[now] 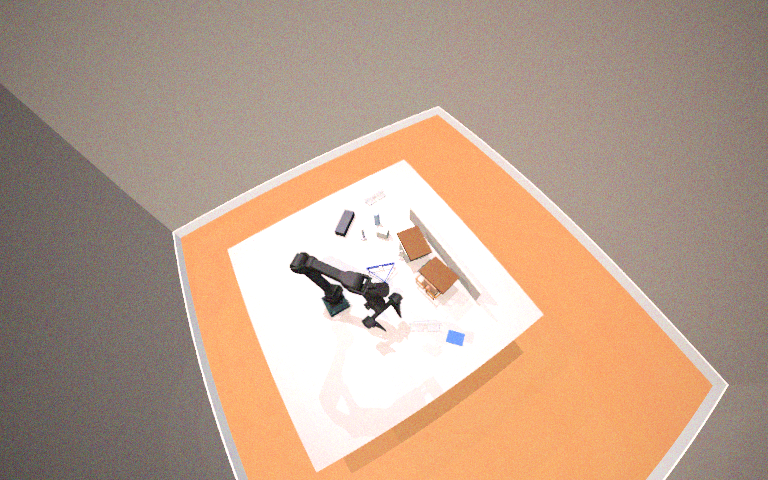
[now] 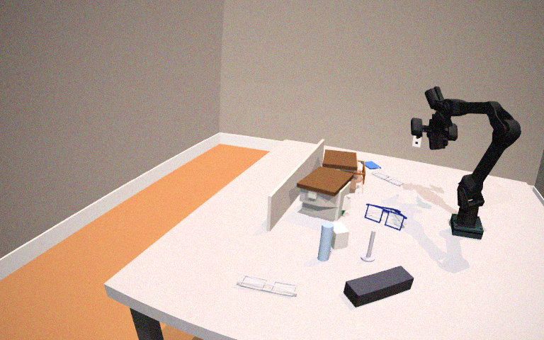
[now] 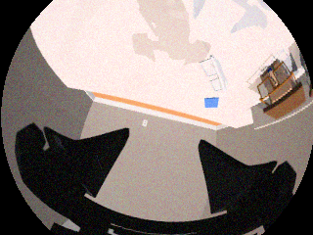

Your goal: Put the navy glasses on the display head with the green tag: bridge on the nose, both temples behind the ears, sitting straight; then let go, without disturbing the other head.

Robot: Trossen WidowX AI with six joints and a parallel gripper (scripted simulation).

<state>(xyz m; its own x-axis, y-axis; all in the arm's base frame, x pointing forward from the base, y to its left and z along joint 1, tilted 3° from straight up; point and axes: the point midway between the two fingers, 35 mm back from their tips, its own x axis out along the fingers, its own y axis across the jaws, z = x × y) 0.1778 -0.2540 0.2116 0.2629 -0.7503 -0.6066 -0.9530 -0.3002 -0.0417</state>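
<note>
My gripper tip is 70 cm to the right of the dark block, 19 cm above it and 2 cm short of it. Round my gripper tip: blue square 25 cm ahead, 21 cm below, 15 cm to the right; then head 29 cm ahead, 15 cm below, 14 cm to the left; then beige panel 41 cm ahead, 26 cm to the left, 15 cm below.
</note>
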